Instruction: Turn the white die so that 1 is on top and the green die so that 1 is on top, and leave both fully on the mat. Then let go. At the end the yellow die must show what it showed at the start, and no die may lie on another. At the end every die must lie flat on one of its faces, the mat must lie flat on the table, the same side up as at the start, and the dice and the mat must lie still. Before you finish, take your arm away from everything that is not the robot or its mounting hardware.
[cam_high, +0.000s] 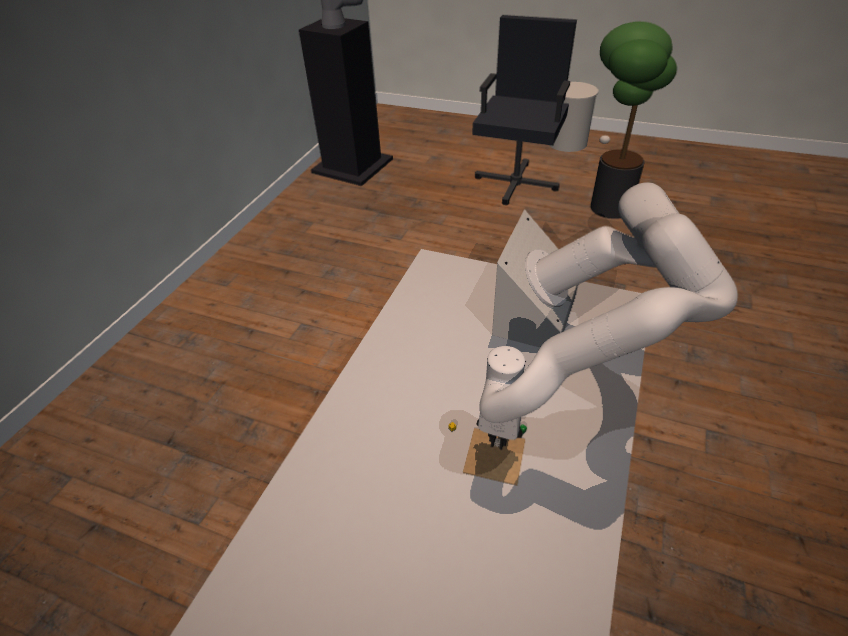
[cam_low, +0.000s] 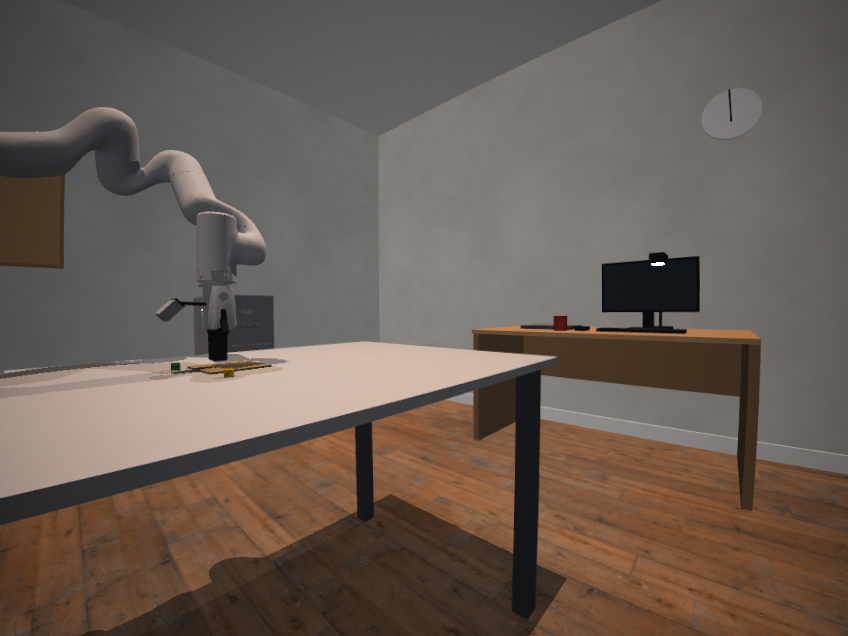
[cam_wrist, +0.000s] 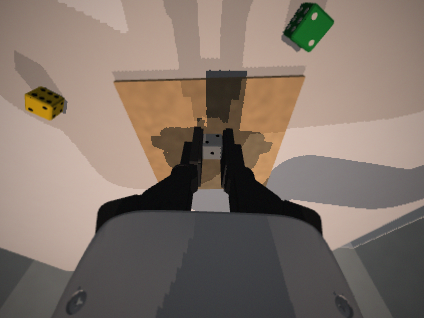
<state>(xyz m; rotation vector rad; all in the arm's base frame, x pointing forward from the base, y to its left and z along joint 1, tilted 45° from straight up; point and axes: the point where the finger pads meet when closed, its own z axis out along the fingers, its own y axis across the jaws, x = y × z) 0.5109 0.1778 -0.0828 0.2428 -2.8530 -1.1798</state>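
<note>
My gripper is now 2 cm short of the mat and 4 cm above it. Also, from my hand: white die 1 cm below; then yellow die 13 cm to the right, 3 cm below; then green die 8 cm behind, 4 cm to the left, 3 cm below.
</note>
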